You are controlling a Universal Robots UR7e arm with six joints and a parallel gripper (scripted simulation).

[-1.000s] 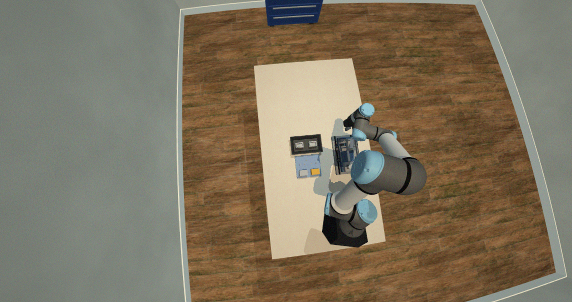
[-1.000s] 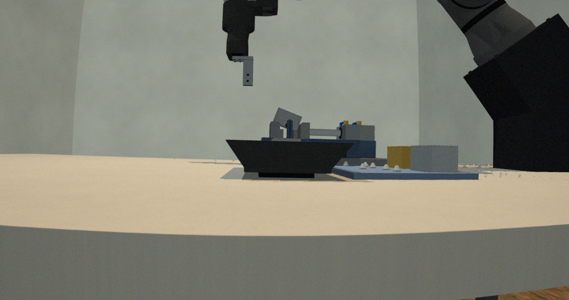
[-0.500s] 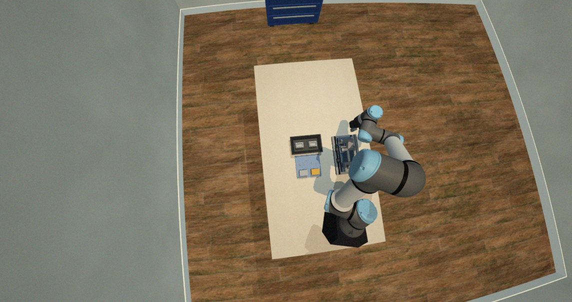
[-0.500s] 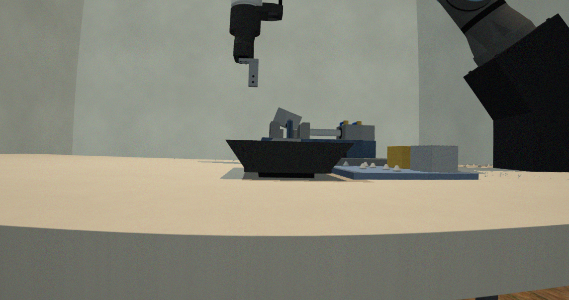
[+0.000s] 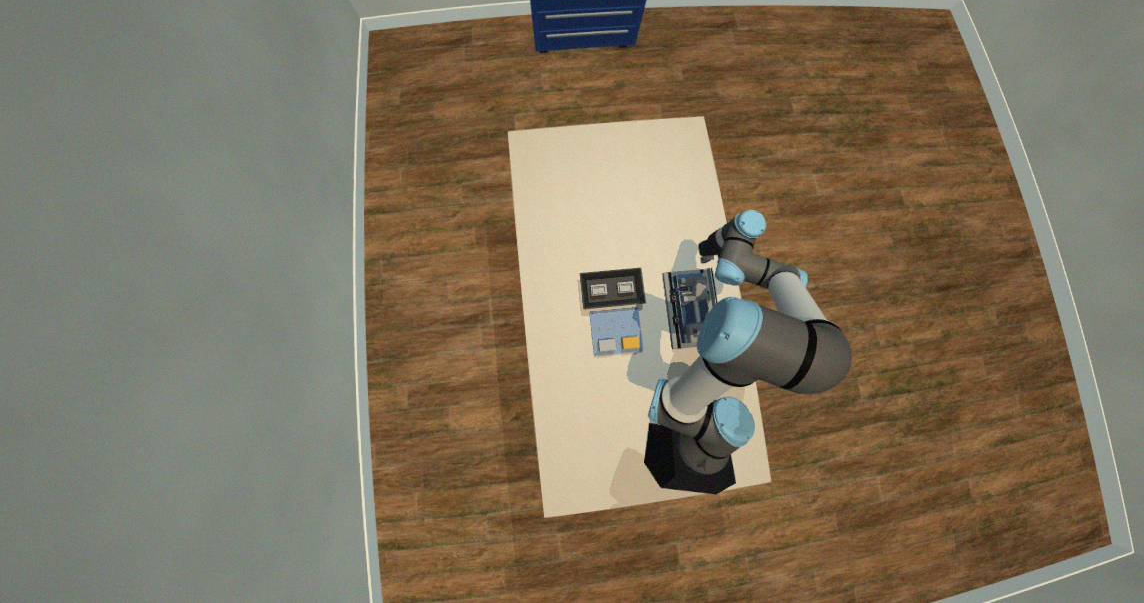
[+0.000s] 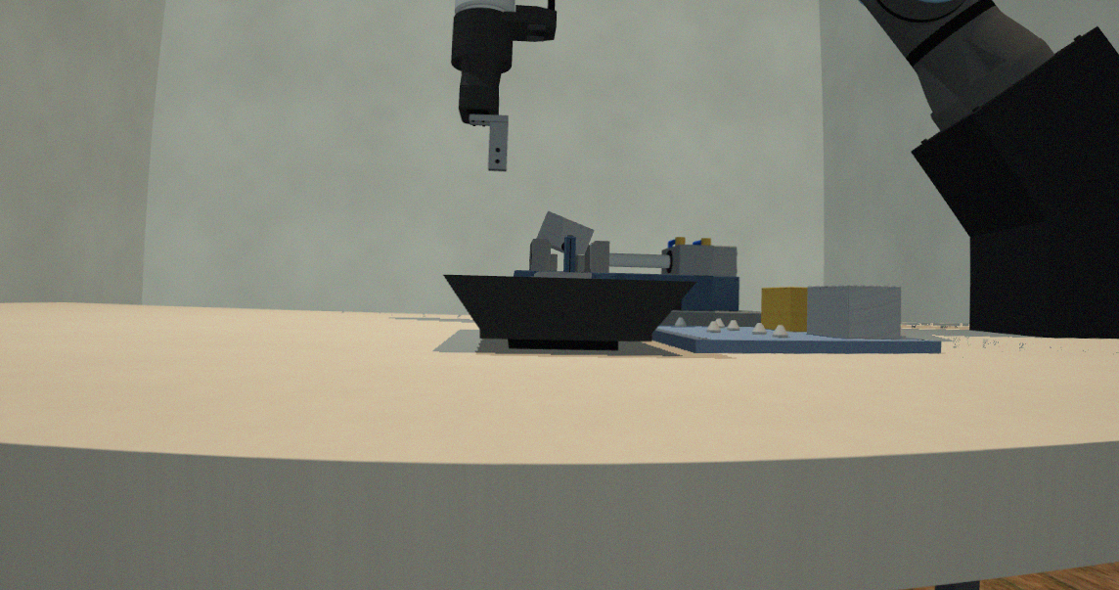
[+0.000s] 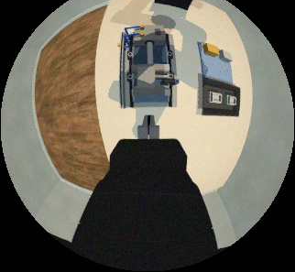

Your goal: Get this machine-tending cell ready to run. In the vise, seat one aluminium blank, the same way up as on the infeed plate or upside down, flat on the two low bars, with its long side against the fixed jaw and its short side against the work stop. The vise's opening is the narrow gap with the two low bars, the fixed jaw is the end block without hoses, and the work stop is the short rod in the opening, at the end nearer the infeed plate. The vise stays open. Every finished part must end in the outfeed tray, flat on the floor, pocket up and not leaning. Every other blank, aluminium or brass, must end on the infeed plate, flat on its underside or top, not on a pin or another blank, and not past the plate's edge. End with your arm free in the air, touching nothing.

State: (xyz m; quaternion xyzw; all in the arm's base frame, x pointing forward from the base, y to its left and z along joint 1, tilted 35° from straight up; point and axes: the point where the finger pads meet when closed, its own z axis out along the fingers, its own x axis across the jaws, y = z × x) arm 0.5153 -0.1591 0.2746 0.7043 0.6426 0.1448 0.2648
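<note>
My gripper is now 160 mm above the vise, 150 mm past it and 30 mm to the right of it. Also, from my hand: hose end block (250 mm behind, 120 mm below, 40 mm to the left); brass blank (300 mm to the left, 220 mm behind, 170 mm below).
</note>
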